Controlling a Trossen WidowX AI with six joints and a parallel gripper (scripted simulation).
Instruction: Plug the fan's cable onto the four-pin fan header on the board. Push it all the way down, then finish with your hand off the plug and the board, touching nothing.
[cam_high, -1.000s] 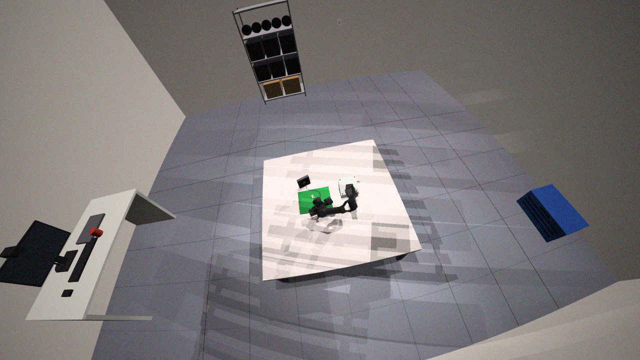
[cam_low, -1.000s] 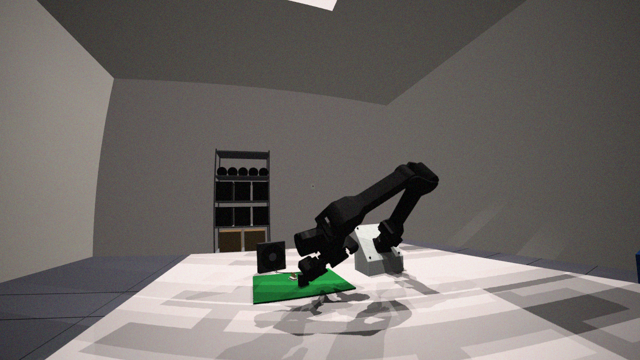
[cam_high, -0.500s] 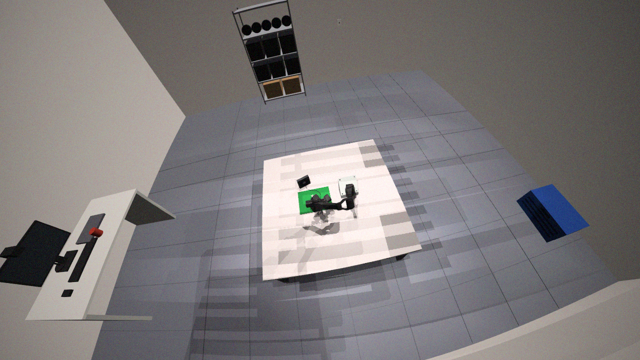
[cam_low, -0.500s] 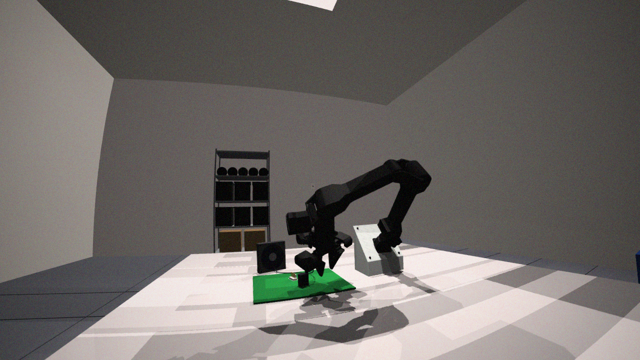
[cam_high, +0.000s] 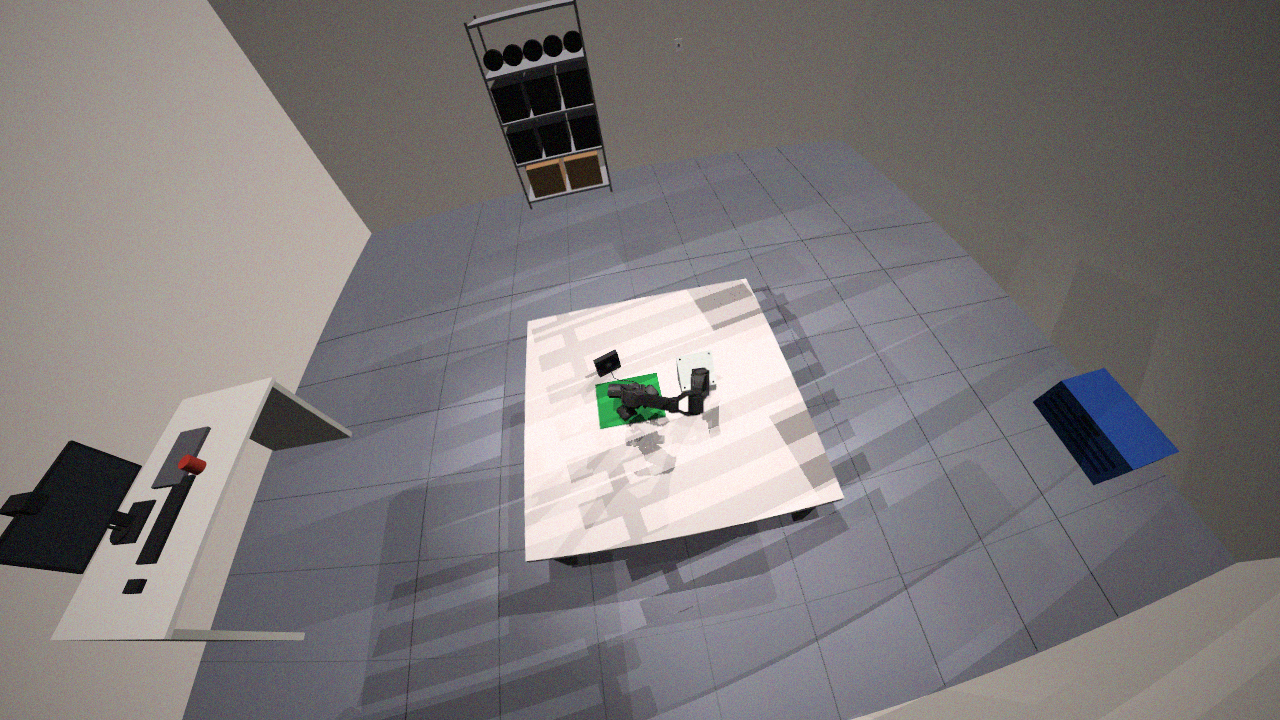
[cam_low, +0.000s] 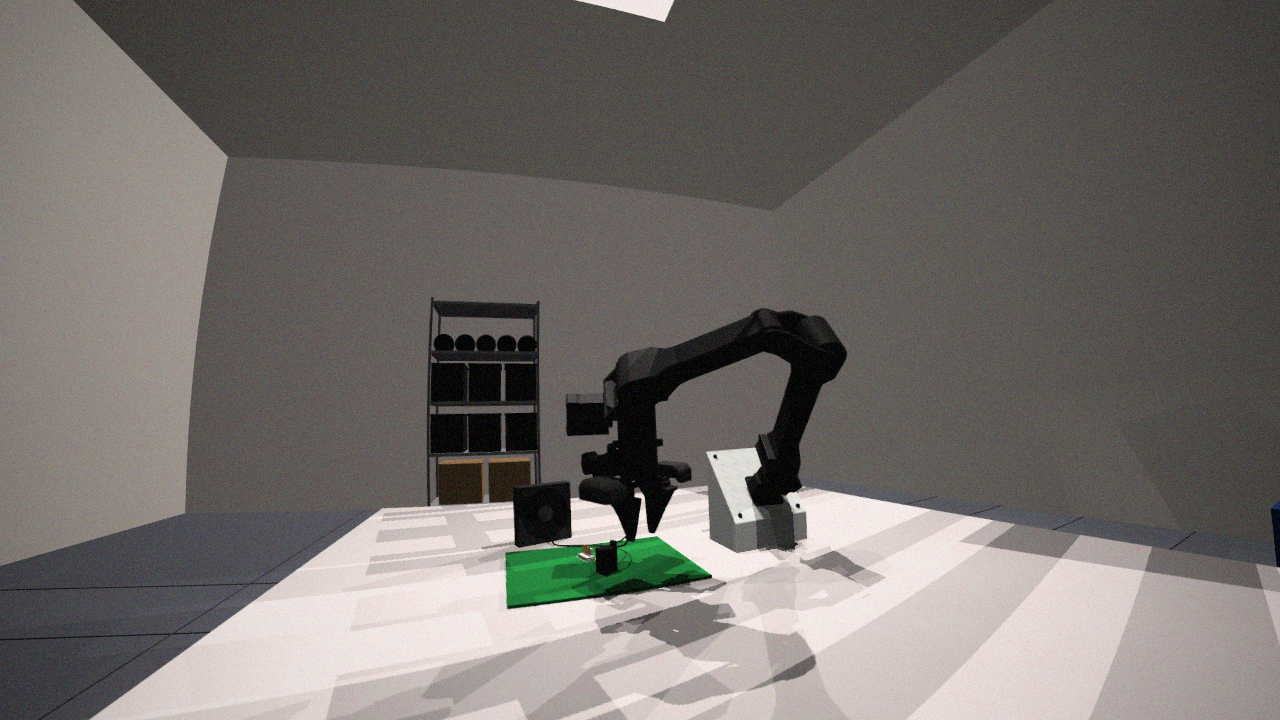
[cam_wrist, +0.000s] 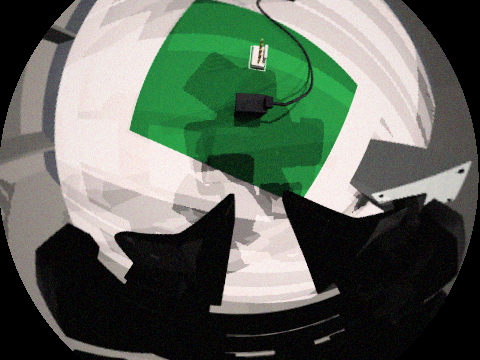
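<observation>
My gripper tip is 70 mm to the left of the dark plug, 50 mm above it and 40 mm short of it. The rest, counted from my gripper tip: pale four-pin header: 140 mm to the right, 70 mm below, 60 mm ahead; then green board: 110 mm to the right, 90 mm below, 50 mm ahead; then black fan: 280 mm to the right, 130 mm ahead, 10 mm below.
</observation>
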